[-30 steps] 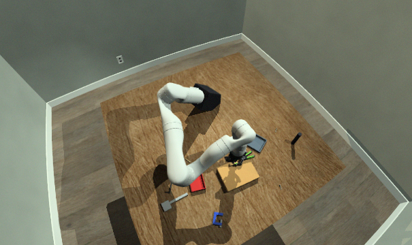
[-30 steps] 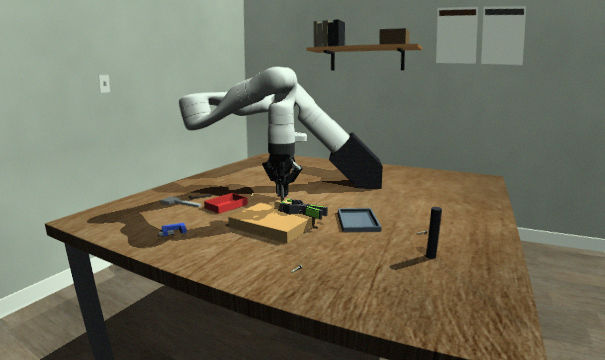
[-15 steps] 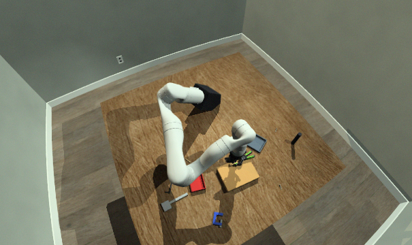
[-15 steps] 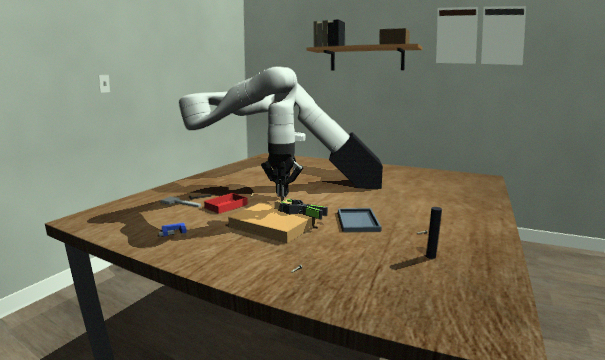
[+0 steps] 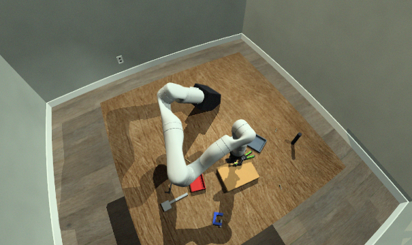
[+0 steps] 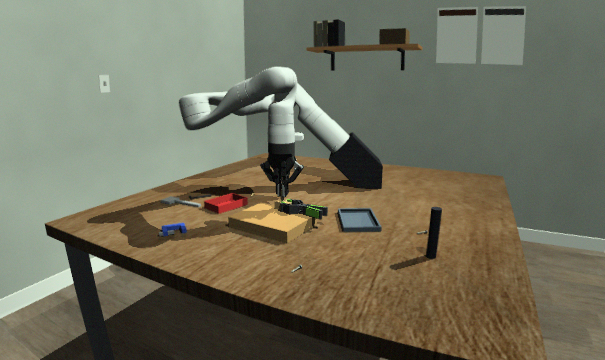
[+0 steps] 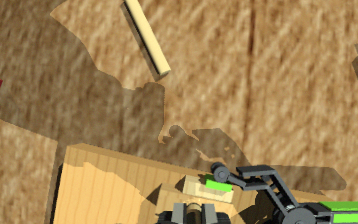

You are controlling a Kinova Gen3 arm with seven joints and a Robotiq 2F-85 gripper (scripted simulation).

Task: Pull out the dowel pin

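Now: hand 2 cm above the dowel pin. Round my hand: thin pale stick (12 cm behind, 9 cm below, 5 cm to the right); then small wooden block (5 cm below); then tan bench board (7 cm below, 6 cm ahead).
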